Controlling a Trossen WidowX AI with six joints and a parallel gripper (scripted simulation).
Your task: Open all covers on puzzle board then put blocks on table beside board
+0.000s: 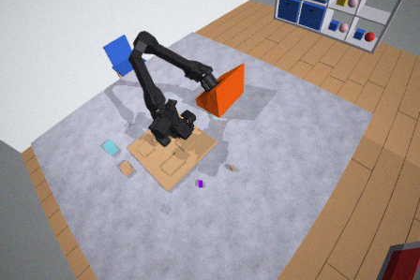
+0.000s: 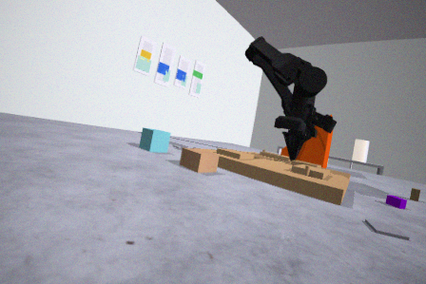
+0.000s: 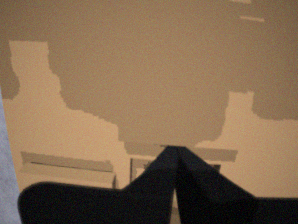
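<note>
Right now my gripper tip is 40 mm short of the tan puzzle board and 10 mm above it. The rest, counted from my gripper tip: cyan block 280 mm ahead, 200 mm to the right, 10 mm below; then small brown block 70 mm behind, 260 mm to the left, 20 mm below; then purple block 70 mm ahead, 220 mm to the left, 20 mm below.
</note>
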